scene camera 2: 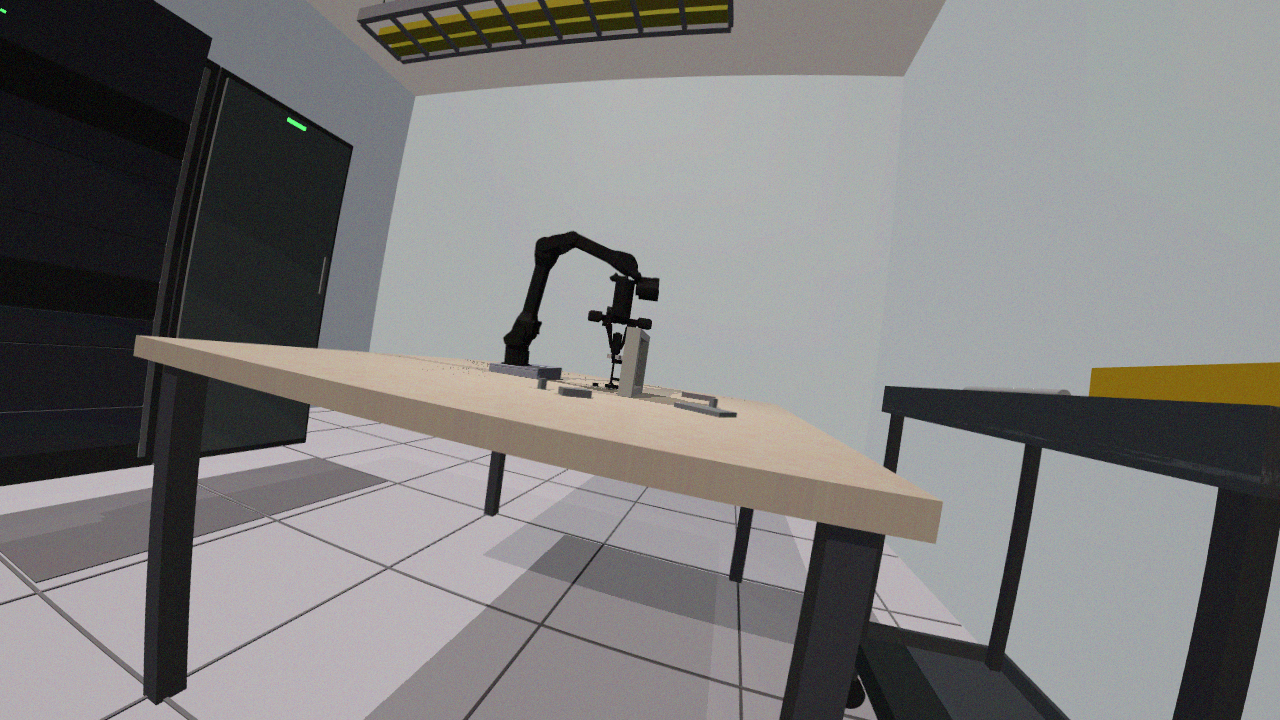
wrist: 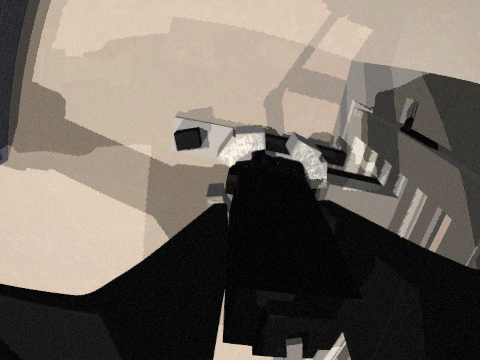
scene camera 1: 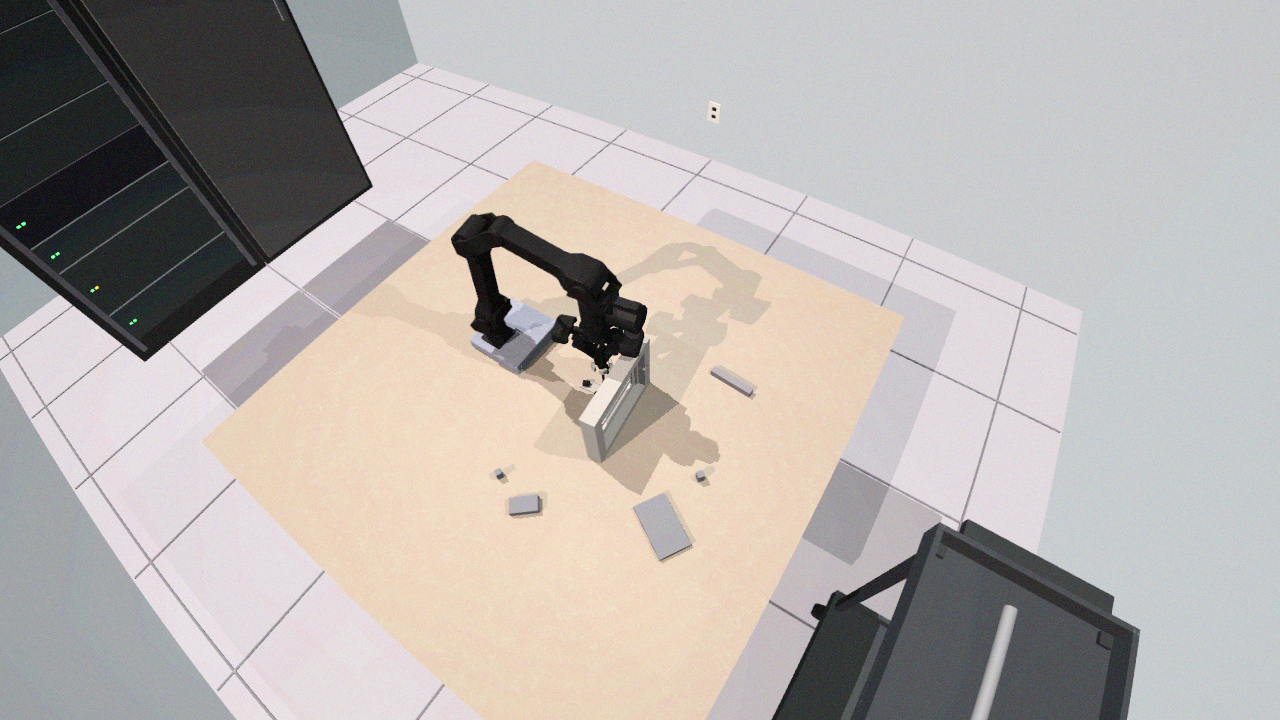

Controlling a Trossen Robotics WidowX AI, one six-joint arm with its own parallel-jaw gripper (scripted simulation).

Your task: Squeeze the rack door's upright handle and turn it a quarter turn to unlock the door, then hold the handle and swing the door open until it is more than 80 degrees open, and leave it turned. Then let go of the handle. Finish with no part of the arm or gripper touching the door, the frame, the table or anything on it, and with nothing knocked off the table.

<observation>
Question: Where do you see a rack door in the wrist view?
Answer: At 376, 160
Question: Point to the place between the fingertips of my gripper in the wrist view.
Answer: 271, 215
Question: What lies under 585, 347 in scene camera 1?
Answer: My gripper.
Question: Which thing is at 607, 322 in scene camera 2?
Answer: My gripper.
</observation>
